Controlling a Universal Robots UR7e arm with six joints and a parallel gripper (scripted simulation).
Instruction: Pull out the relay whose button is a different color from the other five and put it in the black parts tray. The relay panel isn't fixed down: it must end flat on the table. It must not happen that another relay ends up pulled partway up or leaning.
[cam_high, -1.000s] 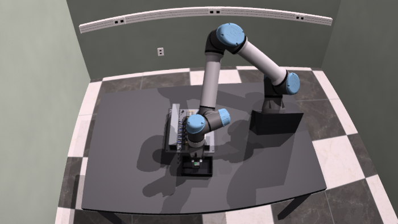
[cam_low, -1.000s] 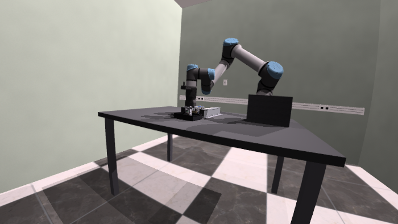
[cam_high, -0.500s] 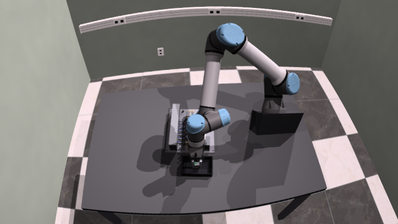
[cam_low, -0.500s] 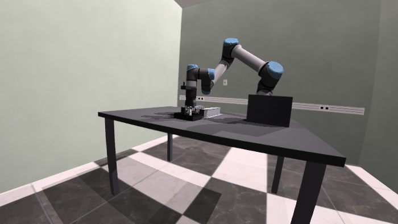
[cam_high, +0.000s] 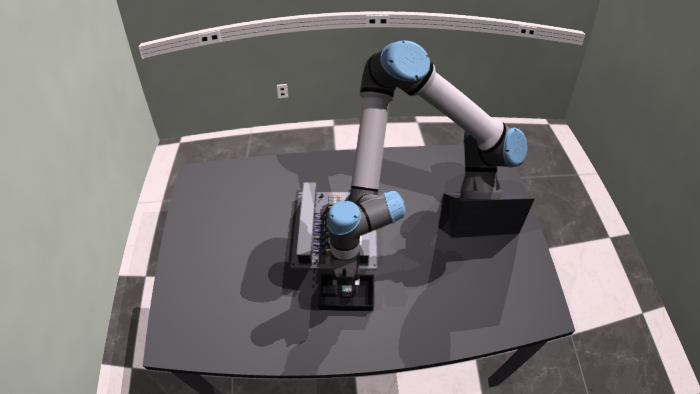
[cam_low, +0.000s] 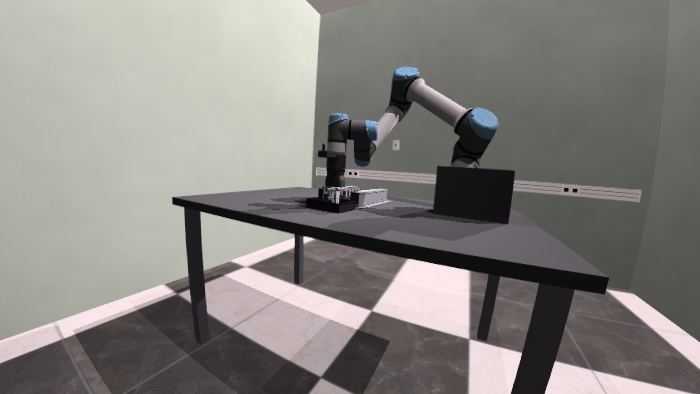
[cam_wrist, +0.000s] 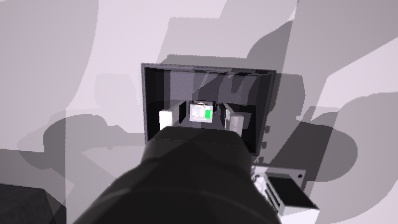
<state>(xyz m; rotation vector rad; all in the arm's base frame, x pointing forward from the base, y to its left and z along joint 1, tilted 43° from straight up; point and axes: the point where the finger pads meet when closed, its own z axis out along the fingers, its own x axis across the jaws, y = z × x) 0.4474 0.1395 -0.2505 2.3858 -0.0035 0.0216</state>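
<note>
My hand is 2 cm above the black parts tray.
</note>
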